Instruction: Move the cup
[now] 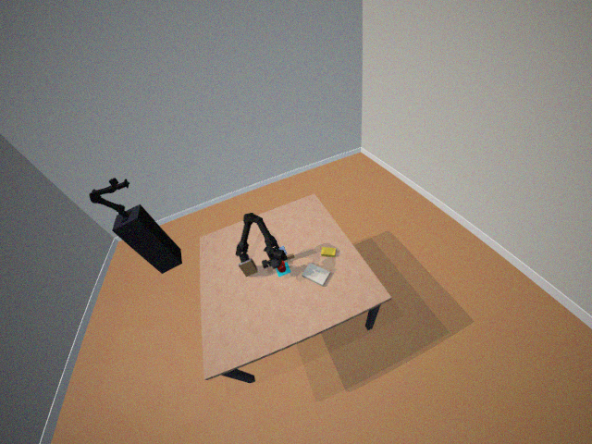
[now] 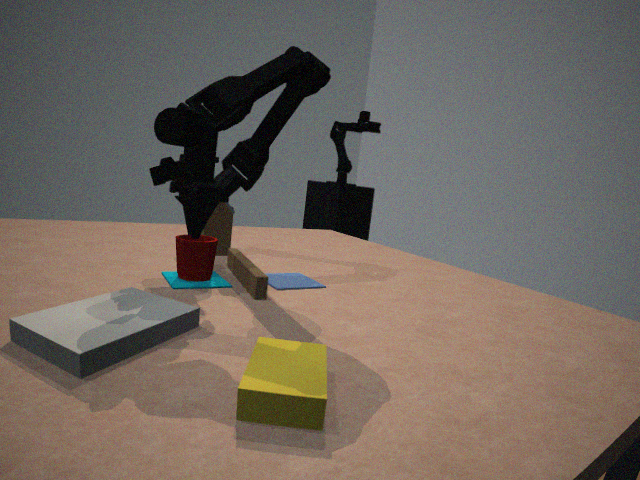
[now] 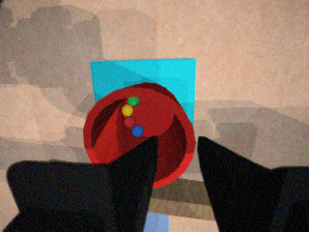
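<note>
Now: gripper tip 3 cm short of the red cup, 3 cm above it and 1 cm to the left of it. Also, from my gripper tip: blue marble 5 cm below, 4 cm ahead, 1 cm to the left; low wooden bar 8 cm to the left, 6 cm below, 6 cm ahead; cyan pad 8 cm below, 3 cm ahead.
</note>
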